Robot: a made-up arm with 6 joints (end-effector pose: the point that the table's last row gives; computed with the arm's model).
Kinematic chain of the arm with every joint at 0, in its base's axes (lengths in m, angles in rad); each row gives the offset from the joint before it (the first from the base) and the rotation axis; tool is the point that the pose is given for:
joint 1: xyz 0 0 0.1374 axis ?
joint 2: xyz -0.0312 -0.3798 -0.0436 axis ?
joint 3: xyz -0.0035 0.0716 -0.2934 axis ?
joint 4: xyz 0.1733 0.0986 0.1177 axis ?
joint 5: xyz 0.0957 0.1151 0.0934 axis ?
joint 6: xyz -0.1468 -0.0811 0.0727 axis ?
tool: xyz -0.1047 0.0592 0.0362
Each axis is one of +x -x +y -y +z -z.
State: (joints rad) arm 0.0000 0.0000 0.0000 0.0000 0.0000 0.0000
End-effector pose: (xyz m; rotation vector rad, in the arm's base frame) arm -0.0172 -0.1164 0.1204 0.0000 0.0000 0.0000
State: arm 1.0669 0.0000 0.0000 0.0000 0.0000 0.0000
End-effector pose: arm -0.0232 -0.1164 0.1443 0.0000 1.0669 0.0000
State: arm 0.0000 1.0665 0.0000 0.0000 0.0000 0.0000
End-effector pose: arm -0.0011 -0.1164 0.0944 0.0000 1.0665 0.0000
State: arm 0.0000 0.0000 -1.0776 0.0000 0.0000 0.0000
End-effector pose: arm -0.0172 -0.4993 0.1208 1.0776 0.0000 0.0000
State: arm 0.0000 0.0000 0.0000 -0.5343 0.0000 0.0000
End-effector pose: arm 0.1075 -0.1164 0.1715 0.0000 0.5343 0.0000
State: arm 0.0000 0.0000 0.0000 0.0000 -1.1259 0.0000
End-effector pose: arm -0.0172 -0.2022 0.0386 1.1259 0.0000 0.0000
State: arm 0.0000 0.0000 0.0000 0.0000 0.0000 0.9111
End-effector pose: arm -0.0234 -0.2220 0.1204 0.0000 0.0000 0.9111
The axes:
joint 1: +y
joint 2: +y
joint 3: -x
joint 4: -y
joint 5: -x
joint 6: +z

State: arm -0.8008 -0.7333 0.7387 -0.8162 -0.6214 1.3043
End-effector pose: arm 0.1148 -0.1121 0.2196 -0.3064 -0.8720 0.7603
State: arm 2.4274 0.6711 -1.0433 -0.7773 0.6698 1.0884
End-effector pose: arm -0.2527 -0.5843 0.1198 -2.1208 -1.8584 0.7643
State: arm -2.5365 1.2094 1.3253 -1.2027 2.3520 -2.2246
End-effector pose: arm 0.6689 -0.1571 0.2381 2.3161 1.3638 0.6706
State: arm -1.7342 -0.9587 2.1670 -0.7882 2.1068 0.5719
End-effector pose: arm 0.2628 -0.2420 0.8583 0.0117 1.4490 -1.6110
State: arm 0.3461 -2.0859 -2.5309 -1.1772 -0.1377 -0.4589
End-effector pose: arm 0.3166 -0.6611 0.4855 0.3092 0.0272 2.0951
